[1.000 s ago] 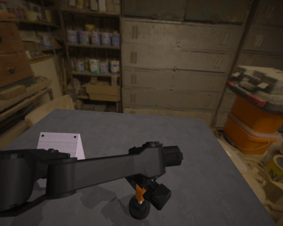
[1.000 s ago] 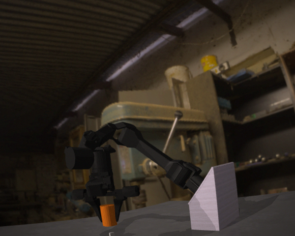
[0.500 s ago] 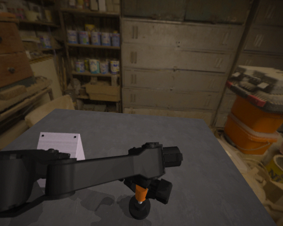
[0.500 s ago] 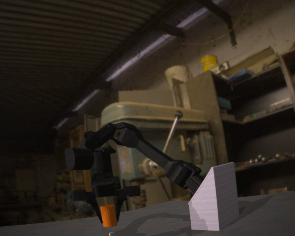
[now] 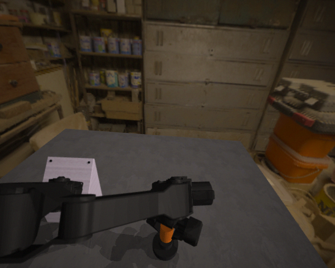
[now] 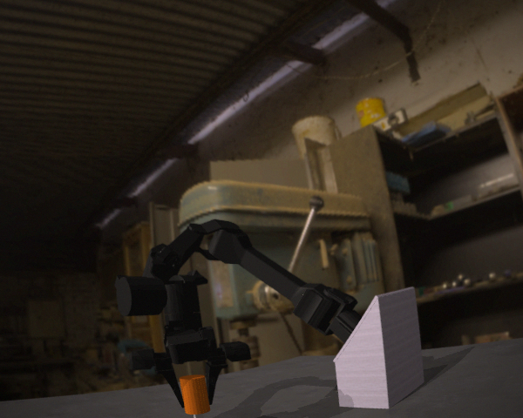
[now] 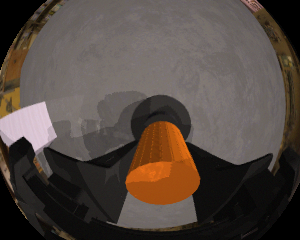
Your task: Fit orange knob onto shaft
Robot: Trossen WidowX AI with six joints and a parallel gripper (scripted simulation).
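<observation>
The black round pedestal is 4 cm below my gripper tip. Round my gripper tip: orange knob 3 cm above.
</observation>
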